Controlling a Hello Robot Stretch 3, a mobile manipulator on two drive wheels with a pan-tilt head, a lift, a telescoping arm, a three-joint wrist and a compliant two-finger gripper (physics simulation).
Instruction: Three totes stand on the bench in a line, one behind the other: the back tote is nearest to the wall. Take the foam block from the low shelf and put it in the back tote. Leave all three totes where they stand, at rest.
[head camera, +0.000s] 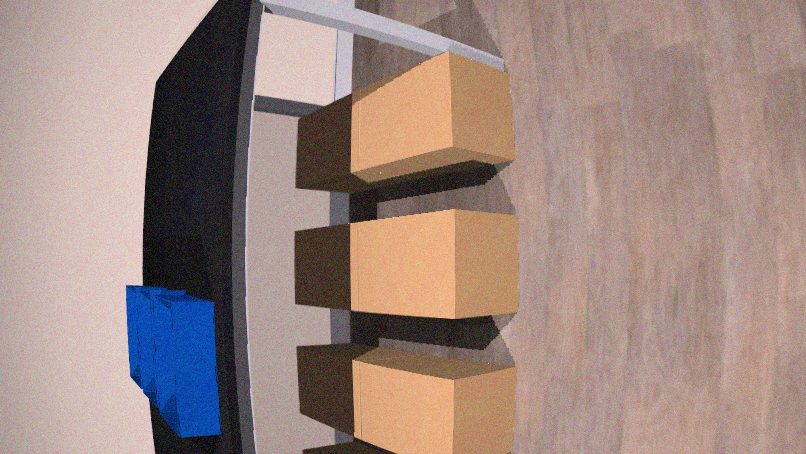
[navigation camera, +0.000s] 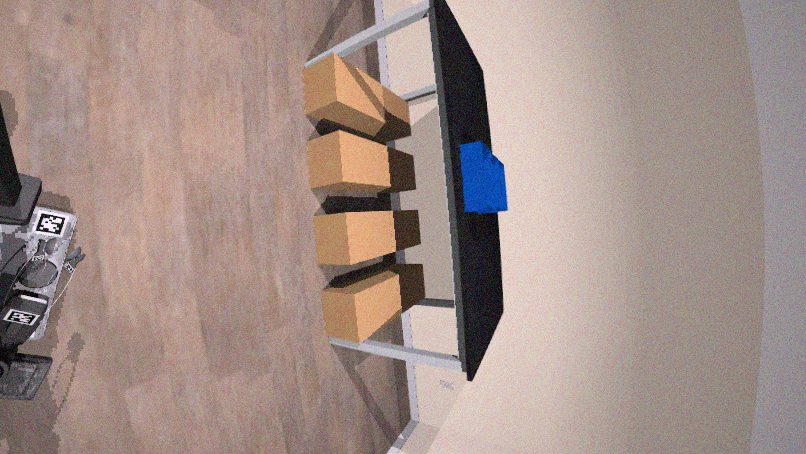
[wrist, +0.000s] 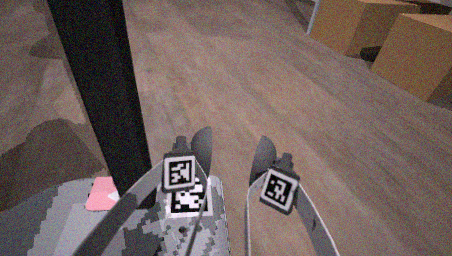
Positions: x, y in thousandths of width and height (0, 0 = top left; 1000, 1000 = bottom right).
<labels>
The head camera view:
black bench: 243, 483
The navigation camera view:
gripper: 84, 536
black bench: 570, 188
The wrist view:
gripper: 517, 584
</labels>
